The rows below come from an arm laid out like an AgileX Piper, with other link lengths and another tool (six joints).
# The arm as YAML. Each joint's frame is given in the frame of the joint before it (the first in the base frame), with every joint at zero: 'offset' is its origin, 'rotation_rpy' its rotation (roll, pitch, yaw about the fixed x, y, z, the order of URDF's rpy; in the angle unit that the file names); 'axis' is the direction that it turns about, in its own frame. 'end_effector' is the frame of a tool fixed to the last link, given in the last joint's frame.
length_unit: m
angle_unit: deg
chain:
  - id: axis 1
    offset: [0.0, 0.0, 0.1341]
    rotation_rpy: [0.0, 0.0, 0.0]
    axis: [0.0, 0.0, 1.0]
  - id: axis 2
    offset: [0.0, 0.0, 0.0]
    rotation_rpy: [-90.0, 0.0, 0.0]
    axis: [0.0, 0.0, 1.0]
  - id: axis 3
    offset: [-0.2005, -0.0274, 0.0]
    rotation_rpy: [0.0, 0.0, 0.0]
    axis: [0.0, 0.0, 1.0]
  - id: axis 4
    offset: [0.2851, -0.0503, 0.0]
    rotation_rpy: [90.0, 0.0, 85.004]
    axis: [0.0, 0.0, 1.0]
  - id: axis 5
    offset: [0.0, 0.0, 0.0]
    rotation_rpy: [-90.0, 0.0, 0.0]
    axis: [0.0, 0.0, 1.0]
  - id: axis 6
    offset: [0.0, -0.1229, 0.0]
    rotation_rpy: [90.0, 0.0, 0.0]
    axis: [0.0, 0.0, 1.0]
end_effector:
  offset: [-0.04, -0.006, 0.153]
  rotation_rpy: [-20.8, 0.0, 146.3]
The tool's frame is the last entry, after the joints.
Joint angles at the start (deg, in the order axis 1, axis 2, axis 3, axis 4, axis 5, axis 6): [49.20 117.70 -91.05 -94.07 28.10 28.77]
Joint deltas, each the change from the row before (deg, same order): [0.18 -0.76 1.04 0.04 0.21 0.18]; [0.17 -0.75 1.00 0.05 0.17 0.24]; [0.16 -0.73 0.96 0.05 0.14 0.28]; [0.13 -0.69 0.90 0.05 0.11 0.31]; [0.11 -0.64 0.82 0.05 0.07 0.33]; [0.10 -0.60 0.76 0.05 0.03 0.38]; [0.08 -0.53 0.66 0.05 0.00 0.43]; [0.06 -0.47 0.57 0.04 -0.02 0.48]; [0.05 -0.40 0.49 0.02 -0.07 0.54]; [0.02 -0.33 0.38 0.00 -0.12 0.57]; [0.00 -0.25 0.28 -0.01 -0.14 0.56]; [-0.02 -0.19 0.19 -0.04 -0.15 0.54]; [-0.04 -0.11 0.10 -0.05 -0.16 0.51]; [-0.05 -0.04 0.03 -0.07 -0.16 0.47]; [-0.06 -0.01 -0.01 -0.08 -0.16 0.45]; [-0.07 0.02 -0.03 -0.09 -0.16 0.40]
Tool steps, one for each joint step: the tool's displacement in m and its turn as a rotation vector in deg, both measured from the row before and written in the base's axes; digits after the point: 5 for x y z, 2 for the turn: [-0.00269 -0.00159 -0.00079 -0.07 0.20 -0.08]; [-0.00263 -0.00149 -0.00058 0.02 0.22 -0.08]; [-0.00255 -0.00141 -0.00046 0.08 0.23 -0.07]; [-0.00229 -0.00145 -0.00039 0.13 0.23 -0.09]; [-0.00209 -0.00130 -0.00026 0.17 0.23 -0.08]; [-0.00199 -0.00112 -0.00018 0.24 0.25 -0.07]; [-0.00172 -0.00097 -0.00005 0.31 0.26 -0.07]; [-0.00144 -0.00087 0.00013 0.38 0.25 -0.09]; [-0.00132 -0.00057 0.00011 0.44 0.27 -0.07]; [-0.00100 -0.00036 0.00034 0.49 0.26 -0.05]; [-0.00072 -0.00021 0.00037 0.50 0.24 -0.05]; [-0.00043 -0.00010 0.00057 0.49 0.20 -0.04]; [-0.00015 0.00000 0.00051 0.46 0.18 -0.04]; [0.00005 0.00011 0.00039 0.42 0.16 -0.03]; [0.00019 0.00013 0.00044 0.40 0.14 -0.03]; [0.00029 0.00012 0.00028 0.34 0.12 -0.02]
